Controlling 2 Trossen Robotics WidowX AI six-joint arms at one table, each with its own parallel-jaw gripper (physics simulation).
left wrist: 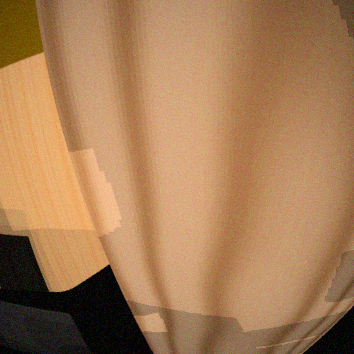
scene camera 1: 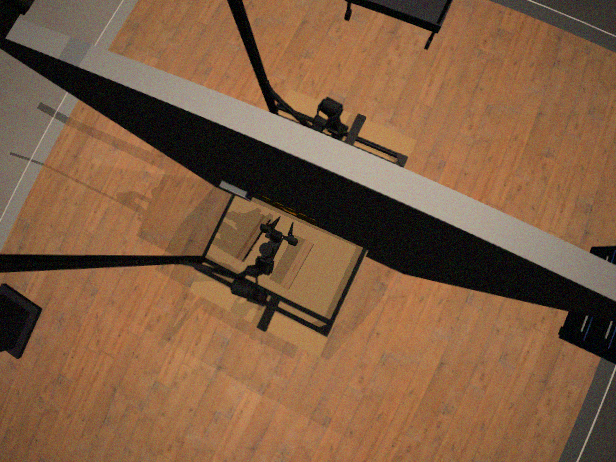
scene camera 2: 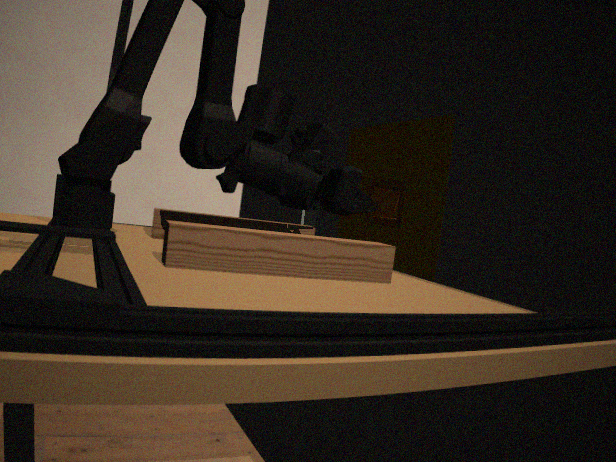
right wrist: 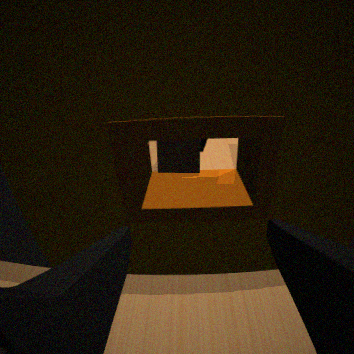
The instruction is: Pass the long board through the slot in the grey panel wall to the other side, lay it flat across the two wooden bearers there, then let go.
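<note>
In the left wrist view the long pale board (left wrist: 211, 158) fills most of the picture, and my left gripper is shut on it; its fingers are hidden. The grey panel wall (scene camera 1: 370, 170) (scene camera 2: 444, 69) stands between the arms. In the right wrist view its slot (right wrist: 197, 191) lies straight ahead, with a dark block showing inside it. My right gripper (scene camera 1: 283, 225) (scene camera 2: 357, 192) (right wrist: 199, 232) is open and empty, facing the slot, a little short of the wall. Two wooden bearers, one (scene camera 2: 279, 257) (scene camera 1: 297, 263) nearer and one (scene camera 2: 214, 220) (scene camera 1: 237, 231) behind, lie on the table (scene camera 2: 283, 293) below it.
The left arm's base (scene camera 1: 329, 115) stands beyond the wall. Black frame rails (scene camera 2: 306, 330) (scene camera 1: 347, 284) edge the right arm's table. Black stand legs (scene camera 1: 253, 55) (scene camera 1: 132, 261) run across the wooden floor. A dark table (scene camera 1: 407, 9) is at the top.
</note>
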